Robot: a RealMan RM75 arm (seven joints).
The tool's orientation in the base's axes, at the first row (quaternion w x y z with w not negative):
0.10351 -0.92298 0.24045 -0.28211
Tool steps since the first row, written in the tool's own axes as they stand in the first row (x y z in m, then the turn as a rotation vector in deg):
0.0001 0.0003 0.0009 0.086 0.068 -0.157
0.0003 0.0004 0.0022 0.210 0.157 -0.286
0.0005 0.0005 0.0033 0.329 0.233 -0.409
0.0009 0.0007 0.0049 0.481 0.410 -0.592
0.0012 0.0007 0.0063 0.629 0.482 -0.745
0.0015 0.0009 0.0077 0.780 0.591 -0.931
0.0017 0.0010 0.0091 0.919 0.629 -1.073
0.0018 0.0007 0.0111 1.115 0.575 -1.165
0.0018 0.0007 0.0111 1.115 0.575 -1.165
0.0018 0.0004 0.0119 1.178 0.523 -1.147
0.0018 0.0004 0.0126 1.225 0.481 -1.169
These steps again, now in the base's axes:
0.0005 -0.0003 -0.0008 -0.053 -0.111 0.147
0.0013 -0.0004 -0.0018 -0.071 -0.257 0.282
0.0021 -0.0005 -0.0026 -0.085 -0.389 0.414
0.0032 -0.0008 -0.0038 -0.147 -0.628 0.578
0.0042 -0.0009 -0.0048 -0.155 -0.773 0.749
0.0051 -0.0011 -0.0059 -0.193 -0.953 0.937
0.0060 -0.0012 -0.0070 -0.188 -1.064 1.107
0.0074 -0.0009 -0.0085 -0.078 -1.121 1.292
0.0074 -0.0009 -0.0085 -0.078 -1.121 1.292
0.0079 -0.0006 -0.0090 -0.002 -1.107 1.324
0.0083 -0.0006 -0.0096 0.036 -1.095 1.378

